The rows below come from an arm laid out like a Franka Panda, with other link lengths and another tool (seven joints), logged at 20 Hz.
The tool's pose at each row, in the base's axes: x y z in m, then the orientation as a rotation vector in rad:
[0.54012, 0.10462, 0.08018, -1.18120, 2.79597, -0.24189]
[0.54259, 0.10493, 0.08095, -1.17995, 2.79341, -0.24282]
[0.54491, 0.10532, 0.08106, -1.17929, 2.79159, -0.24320]
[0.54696, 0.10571, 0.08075, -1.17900, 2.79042, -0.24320]
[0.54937, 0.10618, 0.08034, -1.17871, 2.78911, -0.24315]
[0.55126, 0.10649, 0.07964, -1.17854, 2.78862, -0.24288]
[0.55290, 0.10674, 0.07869, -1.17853, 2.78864, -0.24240]
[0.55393, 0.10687, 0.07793, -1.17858, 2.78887, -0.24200]
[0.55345, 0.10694, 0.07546, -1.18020, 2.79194, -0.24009]
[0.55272, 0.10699, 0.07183, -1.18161, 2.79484, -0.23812]
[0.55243, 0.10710, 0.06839, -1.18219, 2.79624, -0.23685]
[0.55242, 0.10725, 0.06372, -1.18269, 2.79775, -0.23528]
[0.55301, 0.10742, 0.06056, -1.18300, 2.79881, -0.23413]
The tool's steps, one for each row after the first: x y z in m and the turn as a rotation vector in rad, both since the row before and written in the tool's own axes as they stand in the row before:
[-0.00196, -0.00166, -0.00042, 0.00177, -0.00223, 0.00028]
[-0.00190, -0.00138, 0.00020, 0.00106, -0.00161, 0.00007]
[-0.00169, -0.00111, 0.00058, 0.00052, -0.00108, -0.00003]
[-0.00200, -0.00129, 0.00073, 0.00054, -0.00121, -0.00006]
[-0.00151, -0.00098, 0.00095, 0.00007, -0.00055, 0.00003]
[-0.00129, -0.00080, 0.00116, -0.00028, -0.00014, 0.00003]
[-0.00078, -0.00049, 0.00089, -0.00033, 0.00008, 0.00003]
[0.00037, 0.00085, 0.00234, -0.00260, 0.00246, -0.00038]
[0.00058, 0.00121, 0.00345, -0.00253, 0.00223, -0.00028]
[0.00022, 0.00090, 0.00333, -0.00138, 0.00095, -0.00006]
[0.00003, 0.00095, 0.00457, -0.00159, 0.00092, 0.00002]
[-0.00045, 0.00027, 0.00318, -0.00113, 0.00062, 0.00004]

